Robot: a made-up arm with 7 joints.
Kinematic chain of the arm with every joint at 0, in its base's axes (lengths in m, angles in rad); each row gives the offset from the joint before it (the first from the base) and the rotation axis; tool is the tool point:
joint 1: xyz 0 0.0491 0 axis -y
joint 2: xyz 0 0.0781 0 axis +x
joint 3: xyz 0 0 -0.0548 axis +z
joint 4: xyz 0 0 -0.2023 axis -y
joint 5: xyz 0 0 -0.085 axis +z
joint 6: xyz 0 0 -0.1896 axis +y
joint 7: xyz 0 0 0 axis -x
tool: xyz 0 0 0
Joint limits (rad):
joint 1: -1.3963..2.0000
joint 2: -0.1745..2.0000
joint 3: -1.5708..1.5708
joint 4: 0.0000..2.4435
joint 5: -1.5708..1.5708
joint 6: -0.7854..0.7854
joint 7: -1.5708..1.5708
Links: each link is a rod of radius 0.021 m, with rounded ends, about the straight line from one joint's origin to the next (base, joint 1, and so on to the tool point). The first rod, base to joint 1, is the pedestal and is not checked.
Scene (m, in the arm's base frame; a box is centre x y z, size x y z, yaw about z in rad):
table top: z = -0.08
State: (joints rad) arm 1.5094 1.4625 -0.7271 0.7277 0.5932 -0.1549 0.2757
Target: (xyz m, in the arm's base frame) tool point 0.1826 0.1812 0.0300
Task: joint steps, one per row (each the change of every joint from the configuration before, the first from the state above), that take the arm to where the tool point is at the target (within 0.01 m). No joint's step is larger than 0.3 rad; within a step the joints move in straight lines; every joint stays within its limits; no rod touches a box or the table.
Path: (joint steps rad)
1: -0.0516 0.0179 -0.0516 0.2791 0.0000 0.0000 0.0000
2: -0.0516 0.0178 -0.0516 0.2791 0.0000 0.0000 0.0000
3: -0.0517 0.0179 -0.0516 0.2791 0.0000 0.0000 0.0000
4: -0.0516 0.0179 -0.0516 0.2792 0.0000 0.0000 0.0000
5: -0.0516 0.0179 -0.0516 0.2791 0.0000 0.0000 0.0000
6: -0.0516 0.0178 -0.0516 0.2791 0.0000 0.0000 0.0000

